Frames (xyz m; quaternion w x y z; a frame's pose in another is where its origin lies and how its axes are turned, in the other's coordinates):
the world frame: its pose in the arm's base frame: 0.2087 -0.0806 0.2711 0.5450 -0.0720 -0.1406 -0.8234
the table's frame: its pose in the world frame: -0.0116 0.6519 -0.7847 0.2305 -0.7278 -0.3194 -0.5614
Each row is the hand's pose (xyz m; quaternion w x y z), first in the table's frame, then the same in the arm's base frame.
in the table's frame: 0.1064 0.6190 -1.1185 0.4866 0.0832 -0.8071 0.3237
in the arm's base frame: -0.1475 0.2568 -0.2448 0.3091 -0.6769 0.6672 0.0325
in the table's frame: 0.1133 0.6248 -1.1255 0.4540 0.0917 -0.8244 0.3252
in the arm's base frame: -0.1549 0.2616 -0.2375 0.3353 -0.6705 0.6593 0.0579
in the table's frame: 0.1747 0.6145 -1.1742 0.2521 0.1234 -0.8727 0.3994
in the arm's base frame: -0.1584 0.3153 -0.1796 0.5015 -0.5653 0.6352 0.1595
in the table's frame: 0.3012 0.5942 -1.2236 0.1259 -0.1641 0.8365 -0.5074
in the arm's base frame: -0.1472 0.3784 -0.0582 0.7392 -0.2983 0.5273 0.2941
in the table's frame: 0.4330 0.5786 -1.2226 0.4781 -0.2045 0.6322 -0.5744
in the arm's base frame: -0.1206 0.3936 0.0710 0.8827 0.0357 0.3314 0.3313
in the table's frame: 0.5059 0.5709 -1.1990 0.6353 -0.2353 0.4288 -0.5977
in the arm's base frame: -0.0979 0.3804 0.1434 0.9110 0.2414 0.1839 0.2792
